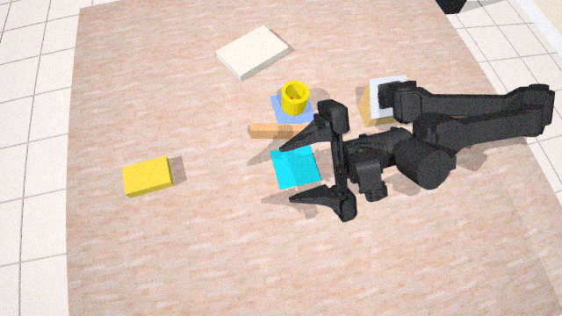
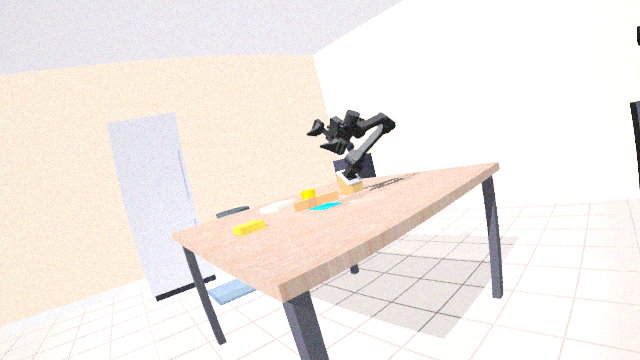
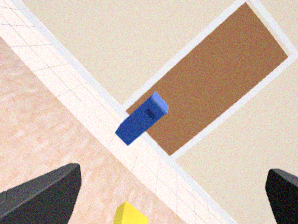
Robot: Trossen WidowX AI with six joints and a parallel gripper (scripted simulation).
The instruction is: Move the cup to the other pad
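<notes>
The yellow cup lies 130 mm behind my gripper tip, 290 mm to the right of it and 250 mm below it. Also, from my gripper tip: wooden block: 110 mm behind, 210 mm to the right, 280 mm below.
</notes>
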